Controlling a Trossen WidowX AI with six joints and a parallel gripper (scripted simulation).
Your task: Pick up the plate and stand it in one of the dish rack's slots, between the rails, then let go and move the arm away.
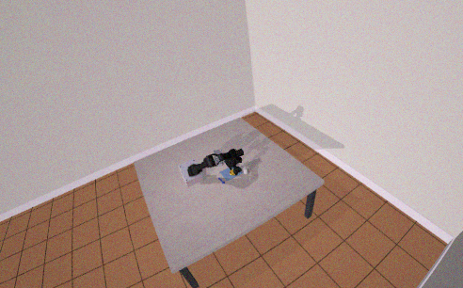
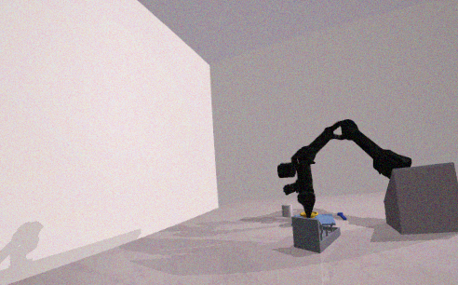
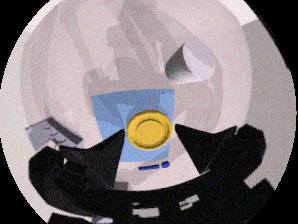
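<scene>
Now: gripper tip 2 cm to the right of the light blue mat, 2 cm past it and 1 cm above it. From my gripper tip the other things lie so: yellow plate: right at my gripper tip; white cup: 9 cm ahead, 4 cm to the right, 1 cm above; dish rack: 22 cm to the left, 5 cm behind, 1 cm above.
</scene>
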